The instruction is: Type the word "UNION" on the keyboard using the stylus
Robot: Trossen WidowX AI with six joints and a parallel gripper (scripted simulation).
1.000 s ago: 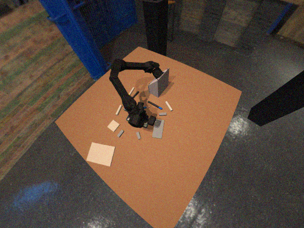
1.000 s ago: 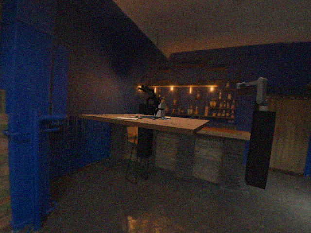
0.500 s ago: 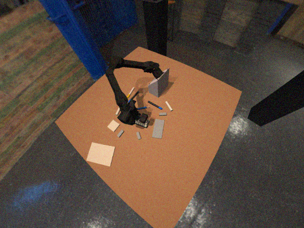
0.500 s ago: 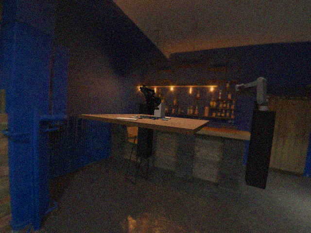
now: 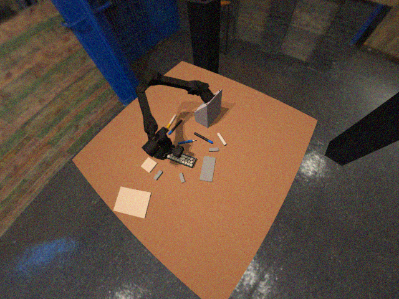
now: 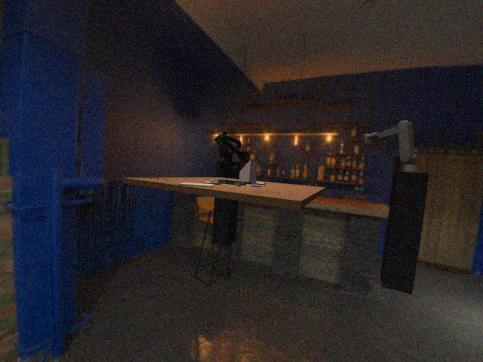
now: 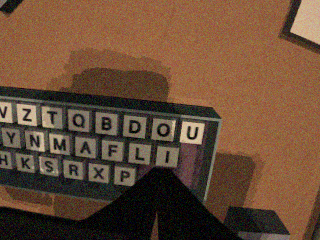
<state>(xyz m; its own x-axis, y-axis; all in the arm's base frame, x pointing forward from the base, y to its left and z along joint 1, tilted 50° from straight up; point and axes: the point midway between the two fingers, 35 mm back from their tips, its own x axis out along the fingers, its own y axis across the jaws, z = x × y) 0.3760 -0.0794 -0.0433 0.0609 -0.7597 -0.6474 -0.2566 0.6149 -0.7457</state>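
Now: the stylus 140 mm behind my gripper tip, 30 mm to the left of it and 30 mm below it. From my gripper tip the other things lie so: grey slab (230 mm to the left, 70 mm behind, 40 mm below); small tan pad (140 mm ahead, 70 mm to the right, 40 mm below); large tan sheet (360 mm ahead, 40 mm below, 10 mm to the left).
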